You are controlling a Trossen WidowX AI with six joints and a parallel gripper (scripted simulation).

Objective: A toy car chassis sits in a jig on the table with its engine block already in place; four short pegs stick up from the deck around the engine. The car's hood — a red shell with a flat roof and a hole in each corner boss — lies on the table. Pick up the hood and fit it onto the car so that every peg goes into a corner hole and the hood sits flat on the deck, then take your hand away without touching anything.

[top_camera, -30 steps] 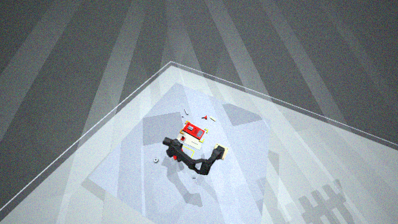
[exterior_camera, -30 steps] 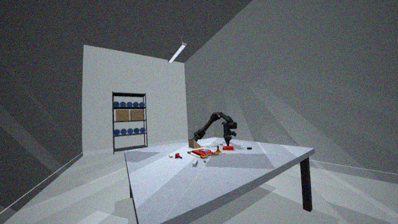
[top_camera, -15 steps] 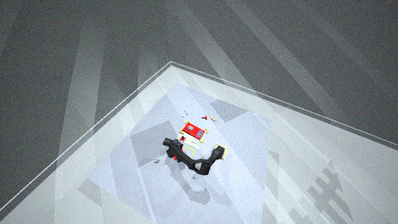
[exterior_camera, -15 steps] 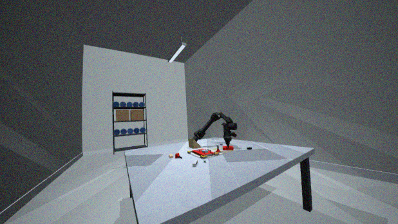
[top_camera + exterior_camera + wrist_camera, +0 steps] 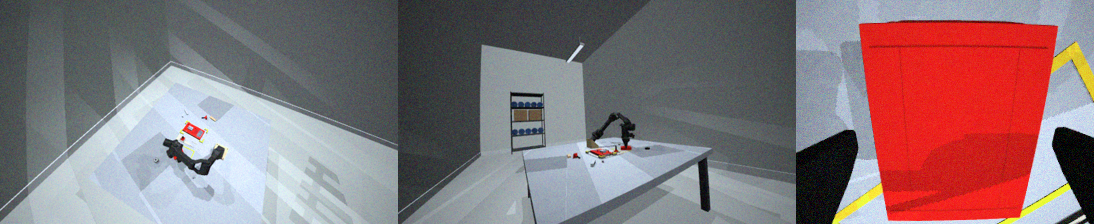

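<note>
My gripper tip is right at the red hood. Also, from my gripper tip: grey pin 170 mm ahead, 440 mm to the right, 10 mm below; tan block 130 mm behind, 510 mm to the right, 10 mm below.
</note>
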